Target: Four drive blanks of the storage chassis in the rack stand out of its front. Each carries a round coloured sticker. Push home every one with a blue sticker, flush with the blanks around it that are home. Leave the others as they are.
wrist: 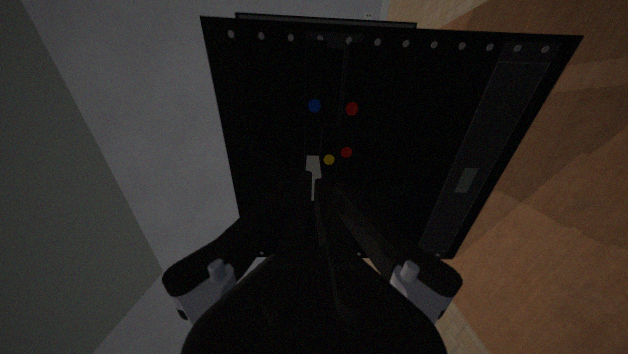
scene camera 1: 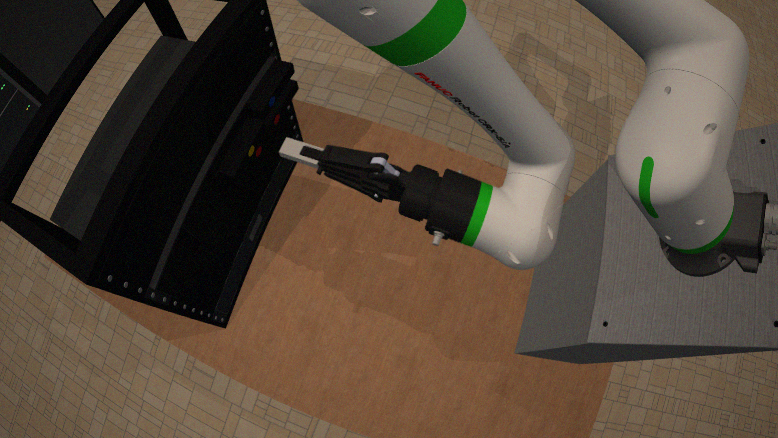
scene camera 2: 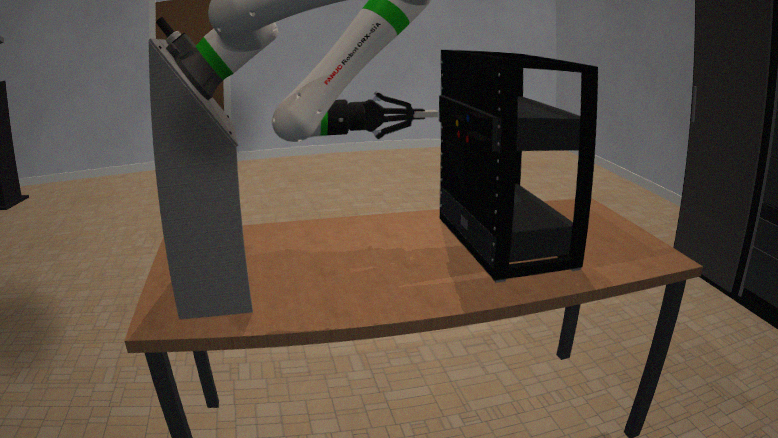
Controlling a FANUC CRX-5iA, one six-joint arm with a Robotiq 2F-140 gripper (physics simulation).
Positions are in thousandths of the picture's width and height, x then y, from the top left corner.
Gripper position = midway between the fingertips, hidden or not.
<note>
In view: my gripper (scene camera 1: 364, 334) and a black rack (scene camera 1: 215, 471).
The black rack also shows in the wrist view (wrist: 673, 349) and in scene camera 2 (scene camera 2: 625, 282). My gripper shows as well in the wrist view (wrist: 498, 468) and in scene camera 2 (scene camera 2: 561, 259).
</note>
